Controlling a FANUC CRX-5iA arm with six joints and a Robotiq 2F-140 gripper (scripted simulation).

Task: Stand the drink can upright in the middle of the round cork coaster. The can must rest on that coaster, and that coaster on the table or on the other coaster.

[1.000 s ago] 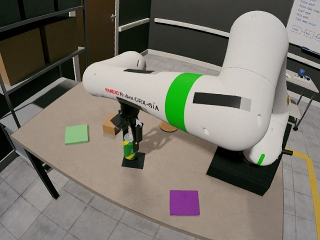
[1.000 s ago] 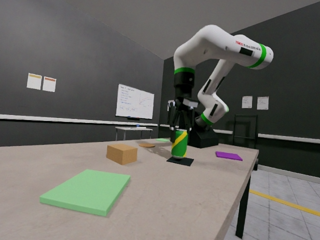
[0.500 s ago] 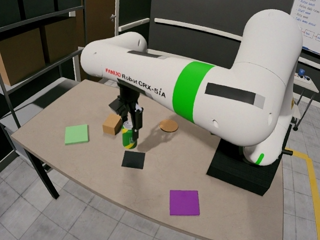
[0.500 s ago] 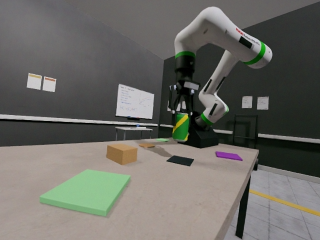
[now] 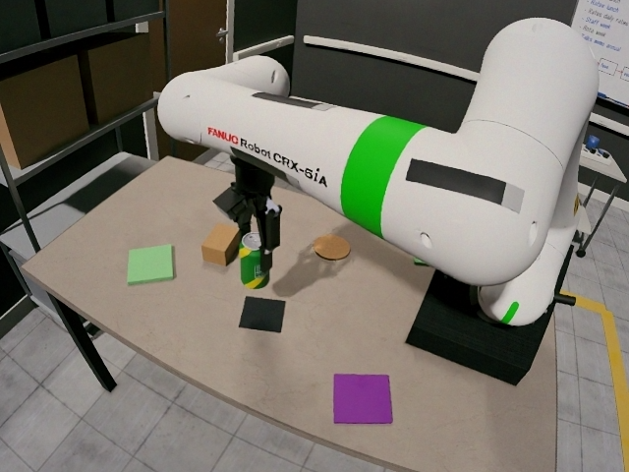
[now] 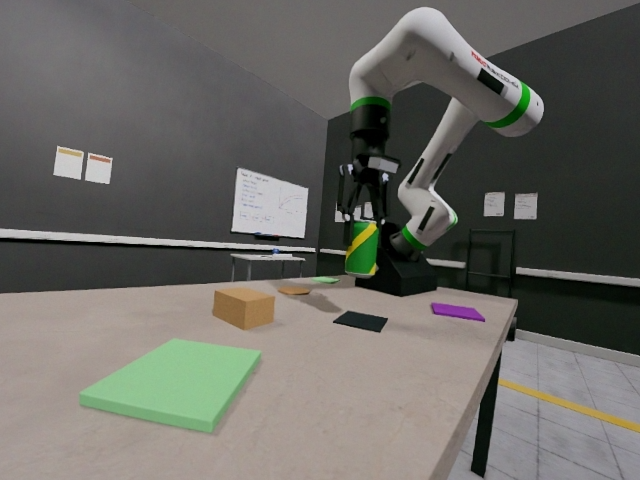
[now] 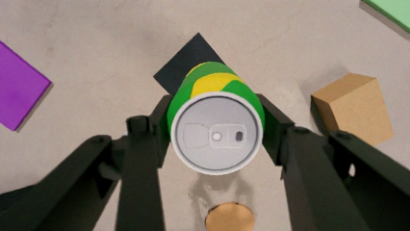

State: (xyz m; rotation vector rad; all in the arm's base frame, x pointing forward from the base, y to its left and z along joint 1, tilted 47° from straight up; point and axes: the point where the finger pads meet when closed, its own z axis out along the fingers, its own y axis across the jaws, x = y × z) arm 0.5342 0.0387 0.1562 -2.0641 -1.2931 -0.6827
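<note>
The round cork coaster lies 31 cm to the right of my hand, 20 cm below it and 8 cm behind it. Also, from my hand: yellow drink can (3 cm below); then black square mat (20 cm below, 2 cm behind, 1 cm to the left); then brown cardboard box (19 cm ahead, 17 cm below, 15 cm to the right).
</note>
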